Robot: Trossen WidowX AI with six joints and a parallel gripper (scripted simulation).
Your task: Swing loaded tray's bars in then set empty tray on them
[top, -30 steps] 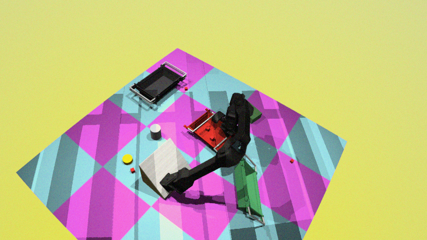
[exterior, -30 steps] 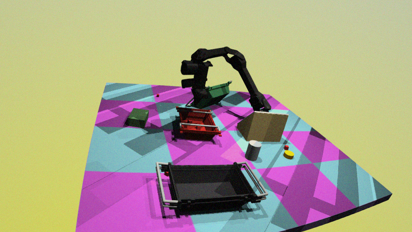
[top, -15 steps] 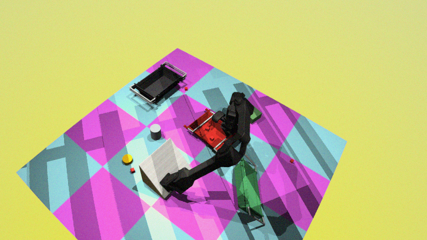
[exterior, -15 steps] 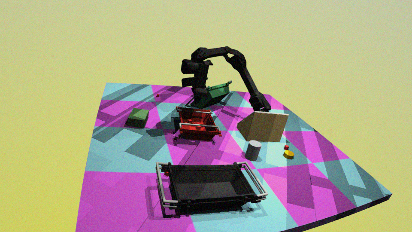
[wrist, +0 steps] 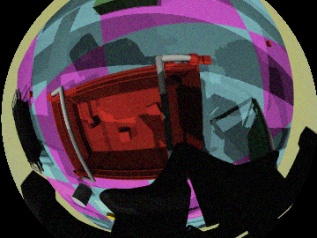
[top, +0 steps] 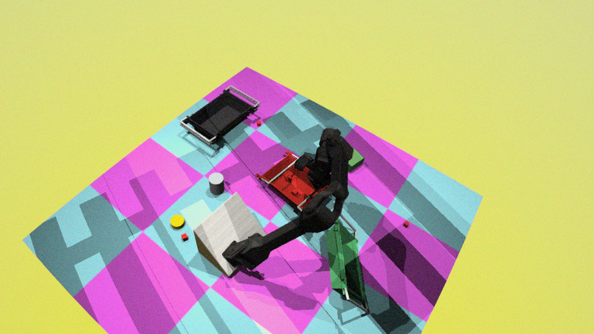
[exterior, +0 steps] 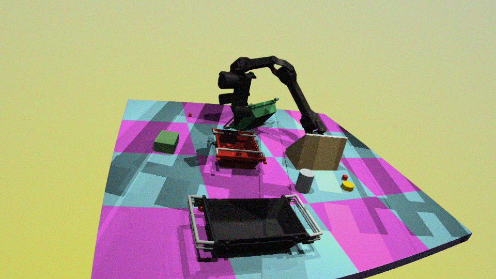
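Now: the green tray 160 mm behind my gripper tip, 250 mm to the right of it and 30 mm below it. Also, from my gripper tip: green block: 280 mm ahead, 10 mm to the left, 80 mm below; then grey cylinder: 170 mm behind, 320 mm to the left, 60 mm below; then yellow disc: 380 mm behind, 340 mm to the left, 90 mm below.
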